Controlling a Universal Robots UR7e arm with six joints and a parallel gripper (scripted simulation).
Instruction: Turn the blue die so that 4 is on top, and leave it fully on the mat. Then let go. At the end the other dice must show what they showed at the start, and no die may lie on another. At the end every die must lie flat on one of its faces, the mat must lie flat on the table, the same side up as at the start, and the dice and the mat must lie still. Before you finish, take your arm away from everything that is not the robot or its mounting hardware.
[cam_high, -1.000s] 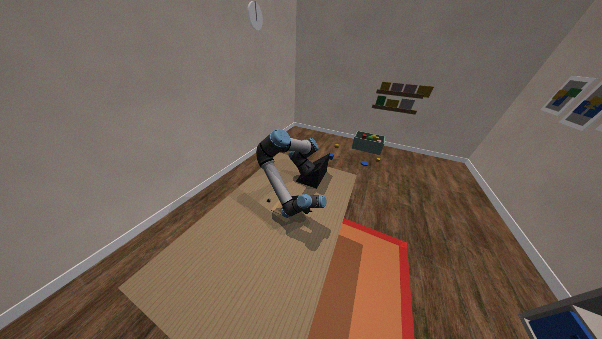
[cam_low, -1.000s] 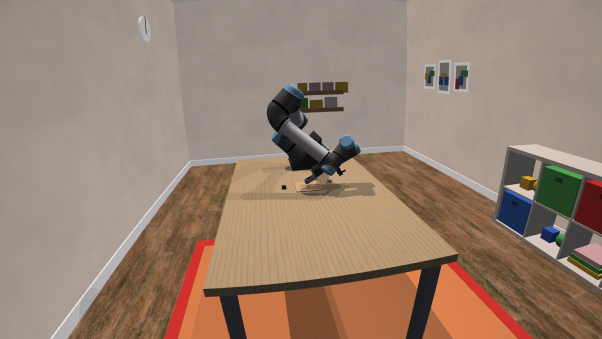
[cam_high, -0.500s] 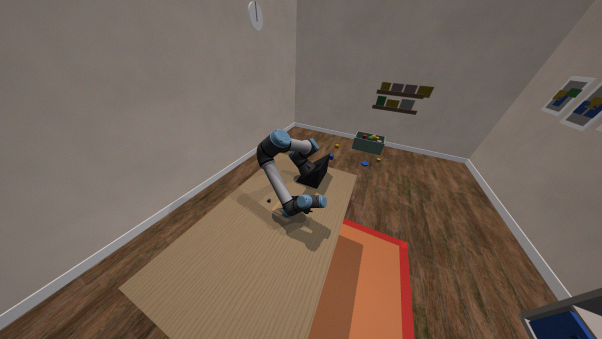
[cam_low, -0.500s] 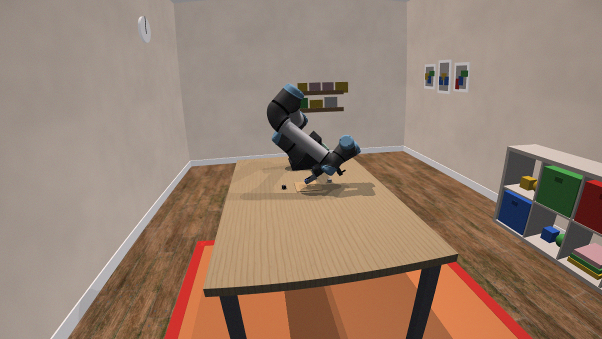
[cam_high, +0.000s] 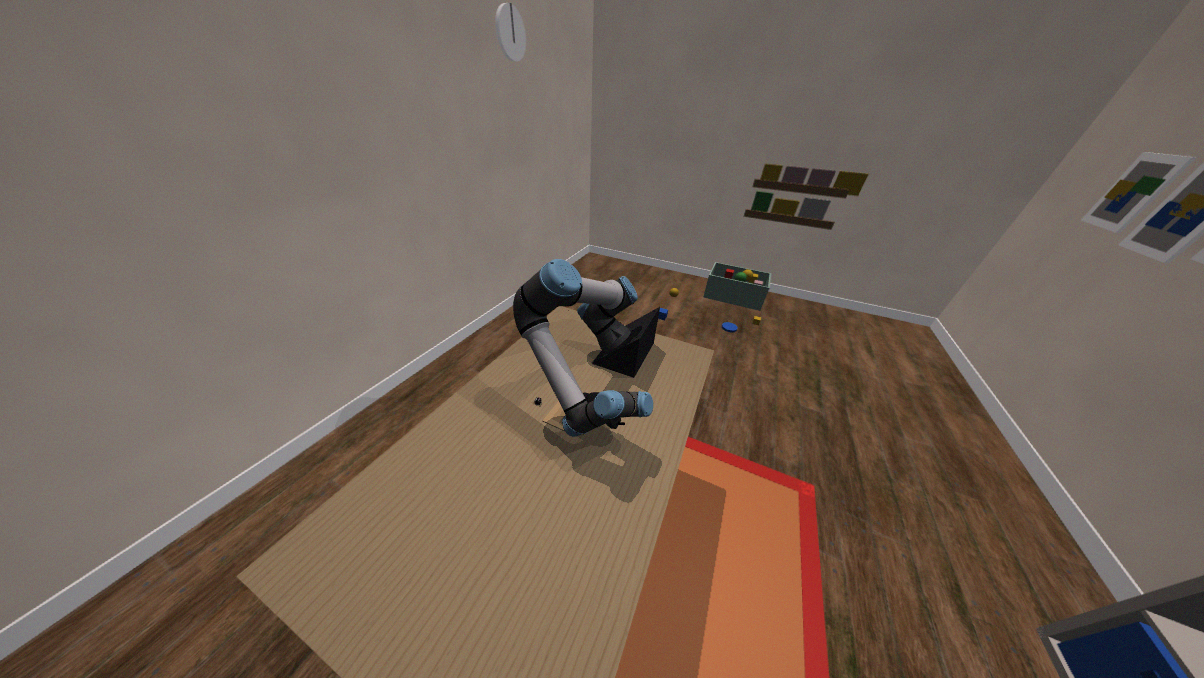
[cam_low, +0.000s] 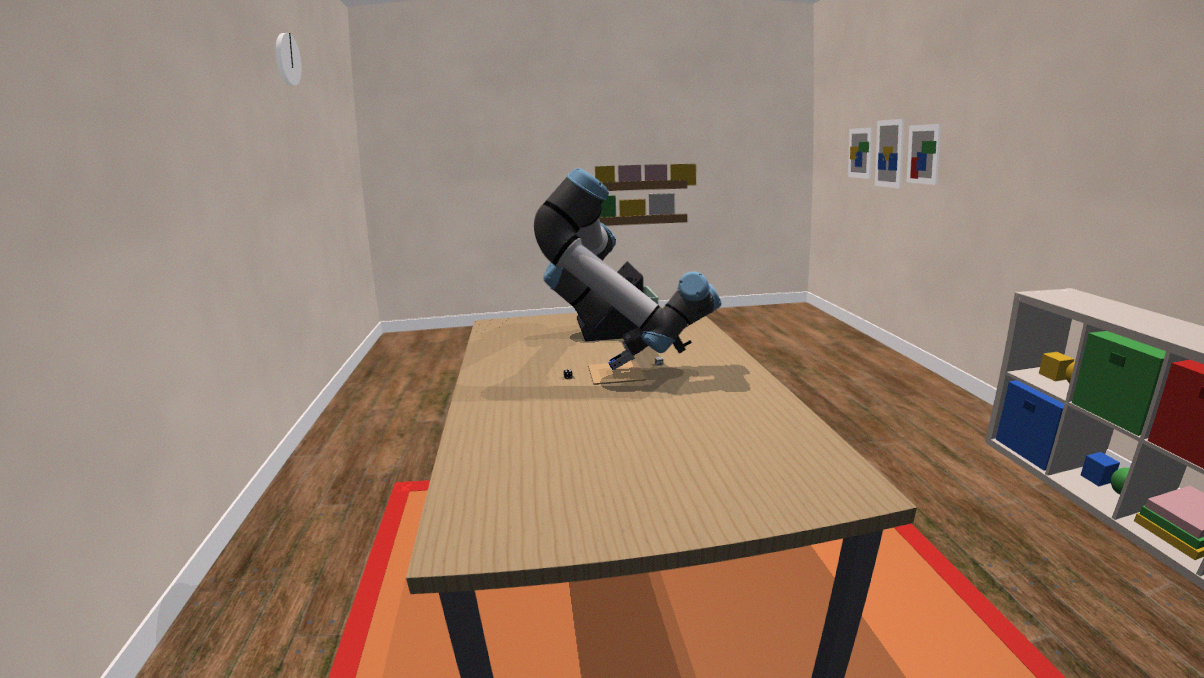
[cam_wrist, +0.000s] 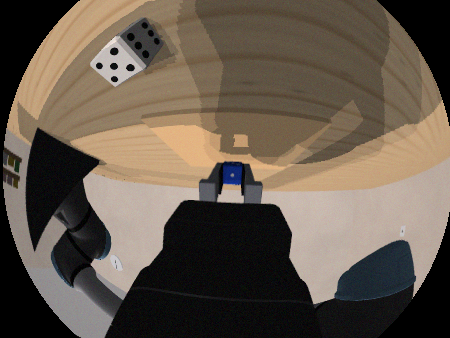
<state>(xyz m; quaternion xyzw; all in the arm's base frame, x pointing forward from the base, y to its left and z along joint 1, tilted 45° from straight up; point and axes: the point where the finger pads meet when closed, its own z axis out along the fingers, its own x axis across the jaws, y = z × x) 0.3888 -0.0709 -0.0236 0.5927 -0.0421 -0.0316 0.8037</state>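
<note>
My hand is 30 mm above the tan mat. The rest, counted from my hand: blue die 10 mm to the right, 10 mm below; white die 130 mm to the left, 30 mm behind, 20 mm below; black die 140 mm to the right, 20 mm below.
</note>
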